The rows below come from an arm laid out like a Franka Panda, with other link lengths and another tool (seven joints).
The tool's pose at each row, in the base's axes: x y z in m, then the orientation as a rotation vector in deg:
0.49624 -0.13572 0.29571 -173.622 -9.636 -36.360
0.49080 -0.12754 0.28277 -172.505 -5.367 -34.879
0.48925 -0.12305 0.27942 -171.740 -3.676 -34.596
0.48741 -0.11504 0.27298 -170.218 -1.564 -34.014
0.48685 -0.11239 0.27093 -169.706 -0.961 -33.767
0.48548 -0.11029 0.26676 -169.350 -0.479 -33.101
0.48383 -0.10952 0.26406 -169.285 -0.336 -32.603
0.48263 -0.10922 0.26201 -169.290 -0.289 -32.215
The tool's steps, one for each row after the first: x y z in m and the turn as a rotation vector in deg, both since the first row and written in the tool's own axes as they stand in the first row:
-0.00936 -0.00852 0.01019 1.015 -0.652 3.011
-0.01168 -0.01309 0.01292 1.626 -0.665 4.252
-0.01516 -0.02114 0.01858 2.956 -0.726 5.931
-0.01624 -0.02380 0.02040 3.422 -0.781 6.434
-0.01896 -0.02597 0.02381 3.846 -1.135 6.854
-0.02147 -0.02688 0.02567 3.998 -1.440 6.988
-0.02336 -0.02728 0.02709 4.071 -1.689 7.040

